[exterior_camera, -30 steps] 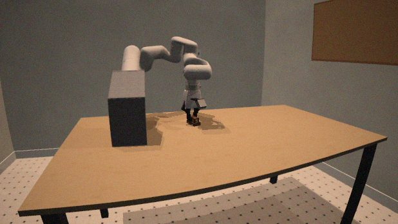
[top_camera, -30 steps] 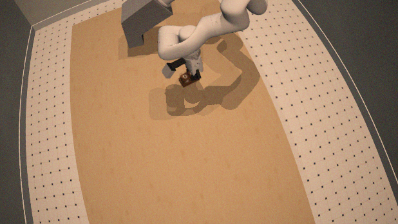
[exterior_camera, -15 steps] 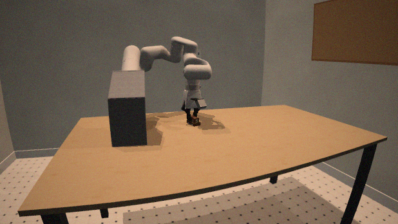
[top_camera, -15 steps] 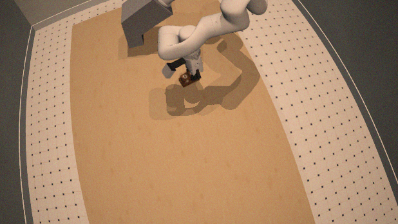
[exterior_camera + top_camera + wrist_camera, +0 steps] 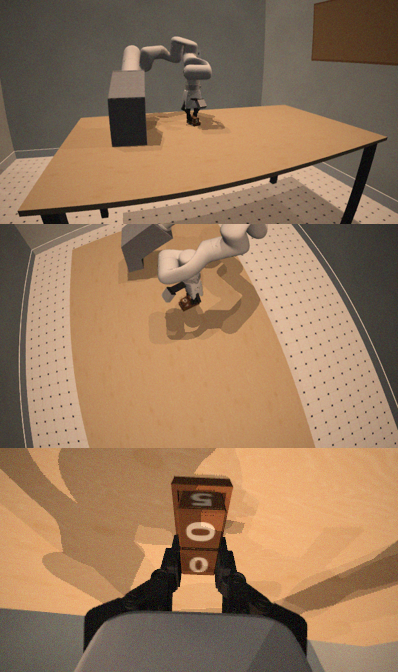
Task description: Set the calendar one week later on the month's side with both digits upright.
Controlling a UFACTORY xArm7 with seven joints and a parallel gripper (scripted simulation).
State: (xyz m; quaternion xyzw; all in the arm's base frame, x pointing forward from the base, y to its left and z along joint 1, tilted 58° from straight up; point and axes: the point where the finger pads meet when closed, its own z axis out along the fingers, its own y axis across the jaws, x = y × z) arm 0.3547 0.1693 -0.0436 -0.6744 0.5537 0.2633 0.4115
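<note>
Now: hand 2 cm to the left of the brown tray and 3 cm above it.
</note>
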